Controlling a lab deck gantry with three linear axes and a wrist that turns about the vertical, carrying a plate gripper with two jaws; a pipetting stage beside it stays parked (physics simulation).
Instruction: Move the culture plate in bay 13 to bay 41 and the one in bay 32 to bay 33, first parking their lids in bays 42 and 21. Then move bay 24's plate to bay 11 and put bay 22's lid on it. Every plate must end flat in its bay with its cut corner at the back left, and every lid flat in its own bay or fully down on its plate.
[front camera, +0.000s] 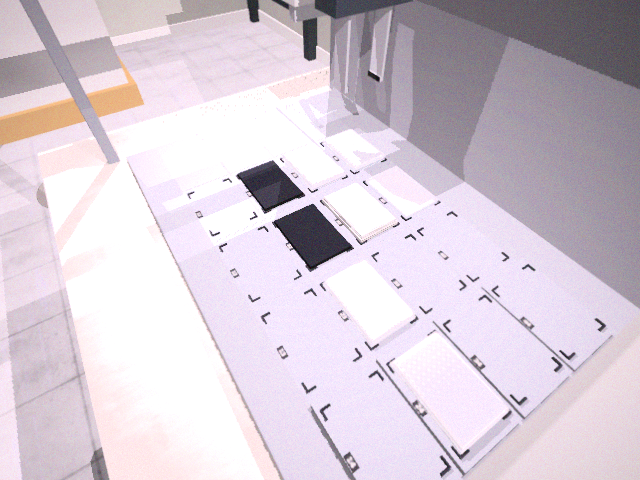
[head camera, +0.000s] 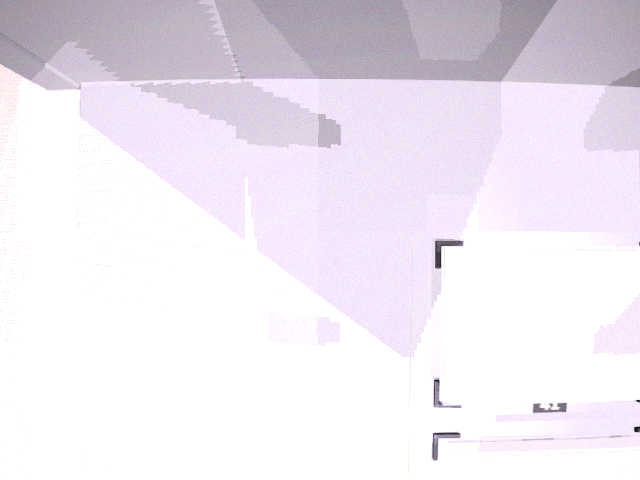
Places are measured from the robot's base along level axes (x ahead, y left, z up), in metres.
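Where they show: gripper, fingertip midpoint: (front camera: 358, 83); robot's base, origin of the base link: (front camera: 189, 195).
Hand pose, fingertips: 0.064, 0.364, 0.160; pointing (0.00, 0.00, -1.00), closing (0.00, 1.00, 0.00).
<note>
Things, the pixels of their top centre, and the offset from my fingertips, as dx, dy, dz. "*": a spot on its surface instead.
- bay 21, surface spot: (front camera: 271, 187) * +0.015, -0.217, -0.152
- bay 22, surface spot: (front camera: 312, 236) * +0.172, -0.218, -0.152
- pale plate, middle of its top: (front camera: 448, 383) +0.492, -0.214, -0.131
A white plate (front camera: 352, 147) (head camera: 516, 320) lies in bay 41; its cut corner is lost in the glare. My gripper (front camera: 363, 86) is raised at the far end of the deck, above and beyond bay 41. Its jaws are apart, nothing shows between them, and it does not show in the head view. A pale, thin piece (front camera: 402, 190) lies in bay 42. A white plate (front camera: 361, 210) is in bay 32. Thin dark lids lie in bay 21 (front camera: 271, 187) and bay 22 (front camera: 312, 236). Bay 24 holds a pale plate (front camera: 449, 390). Bays 13, 33 and 11 hold nothing.
A white plate (front camera: 316, 167) (head camera: 537, 467) sits in bay 31, beside bay 41. Another white plate (front camera: 369, 302) sits in bay 23. A grey post (front camera: 74, 90) slants at the left, in front of an orange-edged block (front camera: 103, 98).
</note>
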